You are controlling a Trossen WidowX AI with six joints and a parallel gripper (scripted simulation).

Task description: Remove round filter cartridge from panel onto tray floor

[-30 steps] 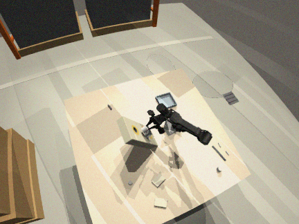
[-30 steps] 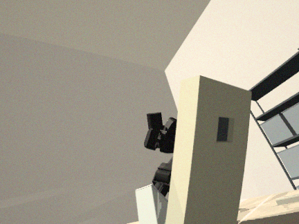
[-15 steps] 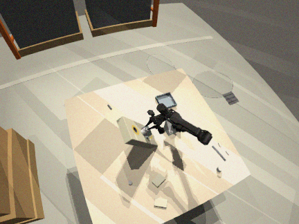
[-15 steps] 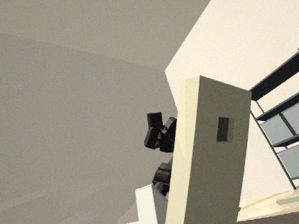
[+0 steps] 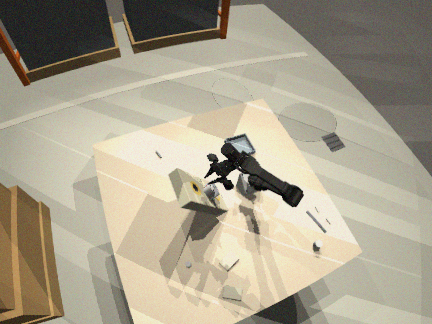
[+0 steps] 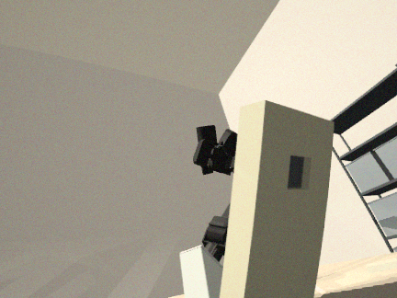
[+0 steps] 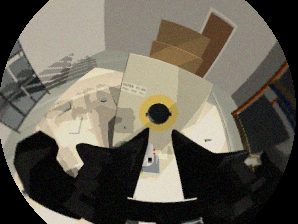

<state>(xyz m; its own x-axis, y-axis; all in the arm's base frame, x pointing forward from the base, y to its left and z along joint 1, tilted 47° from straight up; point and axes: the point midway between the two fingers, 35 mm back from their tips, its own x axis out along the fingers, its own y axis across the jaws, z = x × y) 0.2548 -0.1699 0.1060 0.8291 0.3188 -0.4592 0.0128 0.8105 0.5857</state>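
Now: gripper tip 20 mm past the round white filter cartridge and 100 mm above it. Also, from my gripper tip: grey-blue tray (390 mm behind, 230 mm to the right, 260 mm below); beige service panel block (20 mm ahead, 120 mm below).
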